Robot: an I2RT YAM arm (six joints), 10 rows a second.
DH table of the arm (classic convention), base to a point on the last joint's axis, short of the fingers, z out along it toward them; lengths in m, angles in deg. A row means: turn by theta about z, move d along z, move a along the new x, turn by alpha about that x. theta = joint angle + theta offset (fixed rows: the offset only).
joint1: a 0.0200; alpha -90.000; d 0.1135; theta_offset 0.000
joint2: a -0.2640; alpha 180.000; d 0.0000; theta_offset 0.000
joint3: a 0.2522; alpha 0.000; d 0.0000; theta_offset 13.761
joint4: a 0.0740; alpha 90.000; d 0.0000; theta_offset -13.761
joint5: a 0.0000; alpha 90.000; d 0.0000; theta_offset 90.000
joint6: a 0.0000; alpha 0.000; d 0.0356; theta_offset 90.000
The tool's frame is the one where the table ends.
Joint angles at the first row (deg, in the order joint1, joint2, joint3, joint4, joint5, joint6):
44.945 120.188 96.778 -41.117 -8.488 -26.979
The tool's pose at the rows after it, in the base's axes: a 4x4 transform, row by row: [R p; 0 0 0 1], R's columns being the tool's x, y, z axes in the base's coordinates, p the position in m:
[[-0.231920, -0.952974, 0.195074, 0.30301], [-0.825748, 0.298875, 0.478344, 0.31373], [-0.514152, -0.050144, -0.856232, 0.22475], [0, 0, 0, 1]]
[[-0.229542, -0.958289, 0.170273, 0.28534], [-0.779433, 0.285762, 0.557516, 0.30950], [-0.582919, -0.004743, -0.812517, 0.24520], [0, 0, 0, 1]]
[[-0.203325, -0.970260, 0.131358, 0.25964], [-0.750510, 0.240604, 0.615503, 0.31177], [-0.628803, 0.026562, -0.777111, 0.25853], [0, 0, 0, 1]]
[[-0.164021, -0.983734, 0.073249, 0.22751], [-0.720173, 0.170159, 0.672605, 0.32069], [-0.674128, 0.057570, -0.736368, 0.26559], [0, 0, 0, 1]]
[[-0.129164, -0.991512, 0.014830, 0.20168], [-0.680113, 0.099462, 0.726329, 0.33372], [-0.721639, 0.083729, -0.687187, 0.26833], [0, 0, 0, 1]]
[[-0.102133, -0.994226, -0.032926, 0.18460], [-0.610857, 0.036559, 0.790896, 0.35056], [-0.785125, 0.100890, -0.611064, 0.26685], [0, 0, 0, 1]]
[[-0.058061, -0.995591, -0.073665, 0.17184], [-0.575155, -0.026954, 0.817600, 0.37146], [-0.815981, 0.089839, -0.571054, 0.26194], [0, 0, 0, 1]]
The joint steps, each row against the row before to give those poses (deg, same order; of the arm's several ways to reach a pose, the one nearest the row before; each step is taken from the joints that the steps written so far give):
0.116 -4.838 -2.520 1.300 -3.037 1.656
0.984 -5.070 -3.351 1.785 -3.806 2.392
2.620 -4.452 -3.583 1.771 -2.601 1.798
4.177 -3.742 -3.940 3.203 -2.426 2.195
3.998 -1.737 -2.557 4.461 -2.278 2.325
3.209 0.051 -2.084 7.838 -2.413 2.788
2.948 2.368 0.741 4.635 -0.855 0.363

